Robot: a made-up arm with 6 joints. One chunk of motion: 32 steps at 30 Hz.
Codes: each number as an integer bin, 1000 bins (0 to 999) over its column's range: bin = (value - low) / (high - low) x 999, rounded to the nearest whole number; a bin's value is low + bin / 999 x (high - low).
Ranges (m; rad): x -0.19..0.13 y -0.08..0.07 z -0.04..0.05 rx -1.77..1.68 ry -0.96..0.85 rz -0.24..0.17
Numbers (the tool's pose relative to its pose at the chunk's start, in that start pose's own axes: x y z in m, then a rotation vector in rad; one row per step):
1: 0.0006 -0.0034 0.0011 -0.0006 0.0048 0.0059
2: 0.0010 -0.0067 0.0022 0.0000 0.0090 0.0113
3: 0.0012 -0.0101 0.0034 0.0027 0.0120 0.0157
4: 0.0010 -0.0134 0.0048 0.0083 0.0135 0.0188
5: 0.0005 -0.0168 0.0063 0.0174 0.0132 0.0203
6: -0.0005 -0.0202 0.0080 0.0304 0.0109 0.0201
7: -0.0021 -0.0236 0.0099 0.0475 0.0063 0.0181
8: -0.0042 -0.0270 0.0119 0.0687 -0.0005 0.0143
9: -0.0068 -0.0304 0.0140 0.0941 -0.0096 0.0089
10: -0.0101 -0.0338 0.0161 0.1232 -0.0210 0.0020
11: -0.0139 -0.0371 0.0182 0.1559 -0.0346 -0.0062
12: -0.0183 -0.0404 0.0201 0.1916 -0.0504 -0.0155
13: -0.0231 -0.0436 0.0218 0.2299 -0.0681 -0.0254
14: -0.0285 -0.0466 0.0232 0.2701 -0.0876 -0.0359
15: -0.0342 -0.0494 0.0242 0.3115 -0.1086 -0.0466
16: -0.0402 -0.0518 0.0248 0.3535 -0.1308 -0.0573
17: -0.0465 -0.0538 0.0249 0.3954 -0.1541 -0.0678
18: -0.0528 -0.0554 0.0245 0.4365 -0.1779 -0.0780
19: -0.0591 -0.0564 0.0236 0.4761 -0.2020 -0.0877
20: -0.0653 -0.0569 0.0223 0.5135 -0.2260 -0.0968
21: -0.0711 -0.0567 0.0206 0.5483 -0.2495 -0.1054
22: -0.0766 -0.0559 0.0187 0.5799 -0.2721 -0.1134
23: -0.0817 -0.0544 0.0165 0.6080 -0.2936 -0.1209
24: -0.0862 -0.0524 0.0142 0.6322 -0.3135 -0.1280
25: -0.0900 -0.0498 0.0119 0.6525 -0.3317 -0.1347
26: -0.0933 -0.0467 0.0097 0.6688 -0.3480 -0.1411
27: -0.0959 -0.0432 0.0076 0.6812 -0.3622 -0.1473
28: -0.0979 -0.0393 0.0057 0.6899 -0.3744 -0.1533
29: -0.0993 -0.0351 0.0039 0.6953 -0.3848 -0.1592
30: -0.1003 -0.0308 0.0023 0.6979 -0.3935 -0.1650
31: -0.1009 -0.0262 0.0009 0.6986 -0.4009 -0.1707
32: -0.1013 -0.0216 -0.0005 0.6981 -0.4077 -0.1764
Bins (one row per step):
1: 595 510 456 512 533 599
2: 596 488 468 513 535 612
3: 597 466 482 513 536 623
4: 596 444 497 515 537 631
5: 595 421 514 518 537 634
6: 592 398 533 521 536 634
7: 587 376 554 526 533 629
8: 580 353 576 532 530 620
9: 572 330 599 540 525 606
10: 562 308 623 548 518 590
11: 550 286 646 558 511 570
12: 536 264 667 568 502 547
13: 521 242 686 579 492 523
14: 504 222 702 591 482 497
15: 486 204 713 603 470 471
16: 468 188 719 615 458 445
17: 448 174 720 627 445 420
18: 428 164 716 639 432 395
19: 409 157 706 650 418 371
20: 389 154 692 661 405 349
21: 371 155 673 671 392 328
22: 354 161 652 680 380 308
23: 338 170 627 689 368 290
24: 324 184 602 696 357 273
25: 312 201 576 701 347 257
26: 302 222 552 706 338 241
27: 294 245 528 710 330 226
28: 288 271 507 712 323 211
29: 283 299 487 714 317 197
30: 280 328 470 715 313 183
31: 278 358 454 715 309 169
32: 277 389 438 715 305 155

